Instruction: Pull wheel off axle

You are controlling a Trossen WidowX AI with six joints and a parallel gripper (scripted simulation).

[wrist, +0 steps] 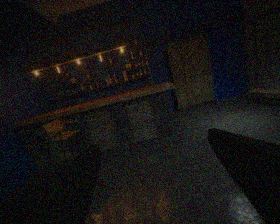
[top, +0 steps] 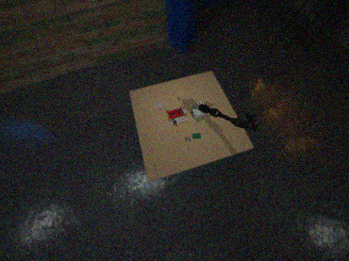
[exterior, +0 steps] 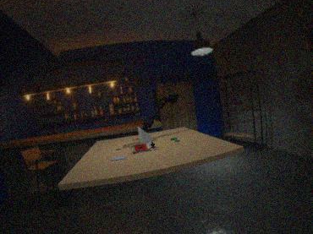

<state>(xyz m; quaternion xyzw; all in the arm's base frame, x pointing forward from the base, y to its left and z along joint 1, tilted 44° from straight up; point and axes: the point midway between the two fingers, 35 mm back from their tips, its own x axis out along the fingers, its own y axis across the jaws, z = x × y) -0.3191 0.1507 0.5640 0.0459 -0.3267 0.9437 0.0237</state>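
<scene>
The wheel is 720 mm ahead of my gripper tip, 500 mm to the right of it and 390 mm below it. Round my gripper tip: green block (540 mm ahead, 430 mm below, 220 mm to the right); grey base plate (650 mm ahead, 590 mm to the right, 420 mm below); pale piece (830 mm to the right, 810 mm ahead, 420 mm below).
</scene>
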